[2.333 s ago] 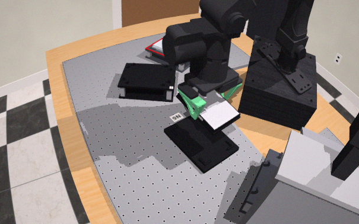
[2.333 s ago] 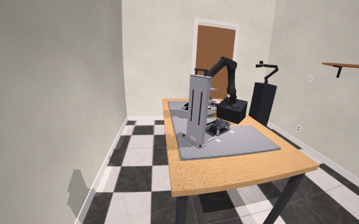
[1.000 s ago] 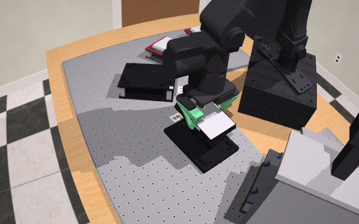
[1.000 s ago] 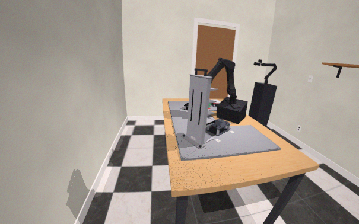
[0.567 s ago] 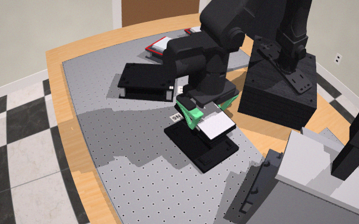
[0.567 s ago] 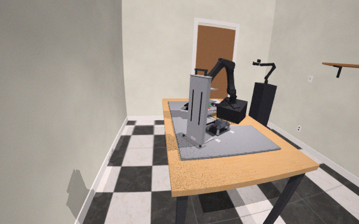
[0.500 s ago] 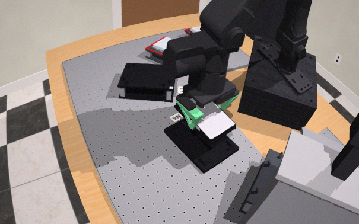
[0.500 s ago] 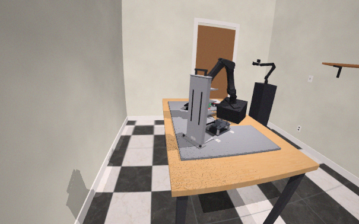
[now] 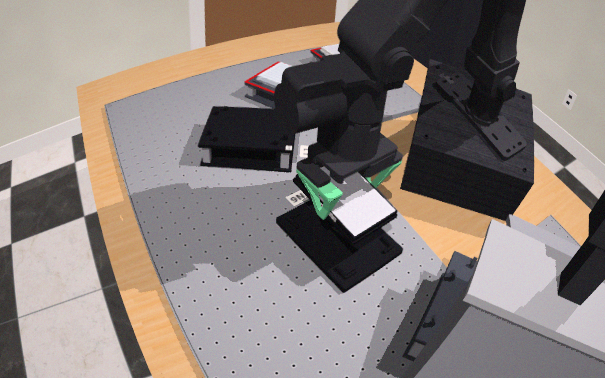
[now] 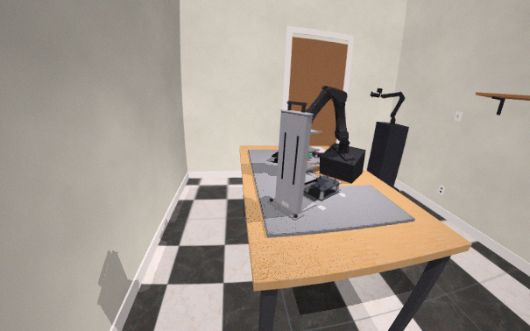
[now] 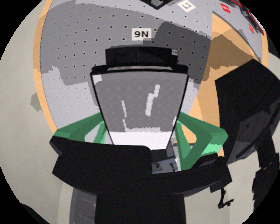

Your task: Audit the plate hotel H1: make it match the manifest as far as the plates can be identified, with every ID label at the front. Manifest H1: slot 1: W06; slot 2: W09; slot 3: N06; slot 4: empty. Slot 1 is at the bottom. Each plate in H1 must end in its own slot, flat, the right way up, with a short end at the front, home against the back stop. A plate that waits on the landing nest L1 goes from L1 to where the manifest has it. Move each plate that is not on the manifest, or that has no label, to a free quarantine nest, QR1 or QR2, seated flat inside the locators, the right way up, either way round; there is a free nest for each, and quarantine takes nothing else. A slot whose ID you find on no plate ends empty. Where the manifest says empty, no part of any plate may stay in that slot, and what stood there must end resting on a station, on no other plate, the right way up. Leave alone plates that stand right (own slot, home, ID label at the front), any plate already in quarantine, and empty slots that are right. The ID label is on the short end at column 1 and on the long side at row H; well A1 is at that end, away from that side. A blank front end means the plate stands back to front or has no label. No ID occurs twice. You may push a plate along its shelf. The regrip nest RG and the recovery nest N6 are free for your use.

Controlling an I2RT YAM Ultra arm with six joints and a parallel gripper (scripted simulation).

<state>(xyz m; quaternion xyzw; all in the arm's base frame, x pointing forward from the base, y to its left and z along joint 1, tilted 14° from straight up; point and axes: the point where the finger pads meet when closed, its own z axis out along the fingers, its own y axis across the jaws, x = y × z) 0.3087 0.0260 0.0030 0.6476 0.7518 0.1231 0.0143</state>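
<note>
My gripper is now 8 cm above the flat black nest N6. Round my hand: tag L1 (20 cm to the right, 9 cm below, 5 cm behind); then black landing nest L1 (26 cm to the right, 4 cm below, 4 cm ahead); then N6 tag (10 cm to the right, 9 cm below, 2 cm ahead).
</note>
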